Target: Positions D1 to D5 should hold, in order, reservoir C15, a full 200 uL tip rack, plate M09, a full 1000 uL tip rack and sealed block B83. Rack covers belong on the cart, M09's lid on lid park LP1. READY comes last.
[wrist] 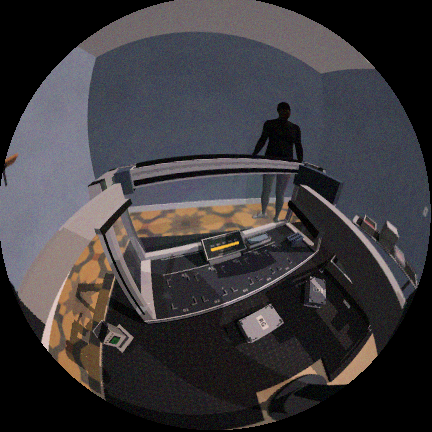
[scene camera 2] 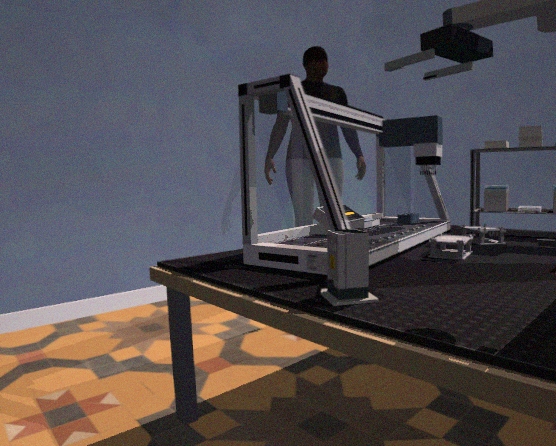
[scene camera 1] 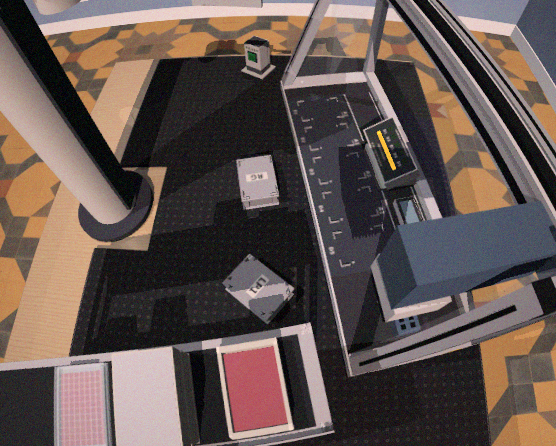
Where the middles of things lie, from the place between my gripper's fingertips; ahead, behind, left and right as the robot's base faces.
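The red-topped reservoir (scene camera 1: 255, 396) is 750 mm to the right of my hand, 10 mm ahead of it and 160 mm below it. As for the scanner post (scene camera 2: 357, 244), I see it 460 mm below my hand, 380 mm to the left of it and 90 mm behind it. Of the things named here, going by their middles, the post is the nearest to my hand.
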